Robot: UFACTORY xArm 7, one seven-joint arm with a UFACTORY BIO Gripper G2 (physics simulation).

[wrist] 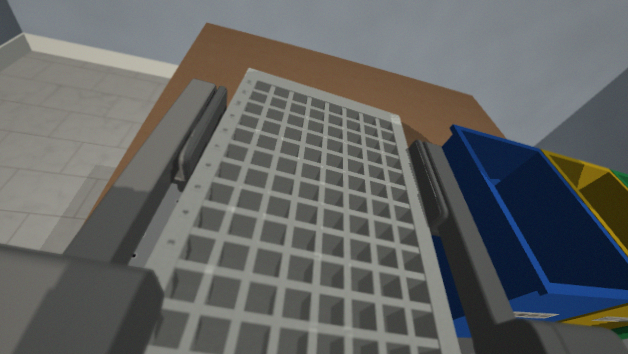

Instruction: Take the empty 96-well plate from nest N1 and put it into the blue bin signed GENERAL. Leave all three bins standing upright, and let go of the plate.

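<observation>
My gripper (322, 128) is visible, together with a white 96-well plate (303, 219) and a blue bin (554, 259).
</observation>
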